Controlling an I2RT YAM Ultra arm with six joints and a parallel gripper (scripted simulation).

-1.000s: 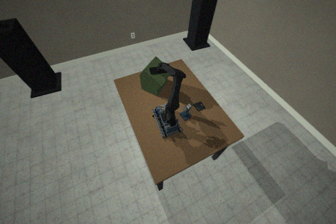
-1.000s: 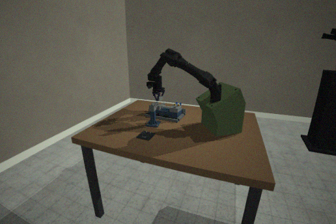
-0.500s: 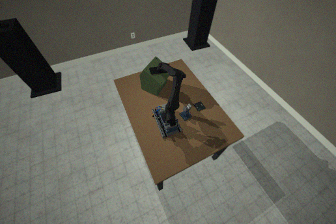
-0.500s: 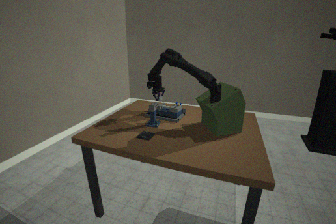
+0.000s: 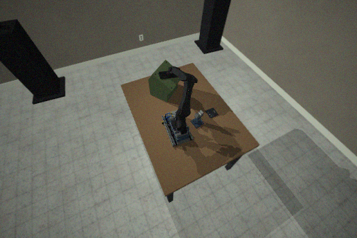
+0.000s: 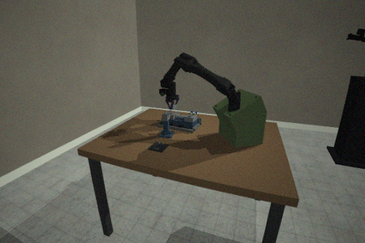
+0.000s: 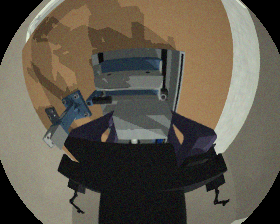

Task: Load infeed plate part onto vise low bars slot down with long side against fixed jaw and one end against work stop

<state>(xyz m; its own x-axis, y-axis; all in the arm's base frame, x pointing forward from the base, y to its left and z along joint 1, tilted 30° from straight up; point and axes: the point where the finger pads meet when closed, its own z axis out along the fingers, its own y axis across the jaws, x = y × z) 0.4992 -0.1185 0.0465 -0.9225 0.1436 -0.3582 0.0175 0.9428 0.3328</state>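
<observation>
My gripper is now right at the part. The rest, counted from my hand: vise (7 cm behind, 2 cm to the left, 9 cm below); infeed plate (11 cm behind, 39 cm to the left, 13 cm below).
</observation>
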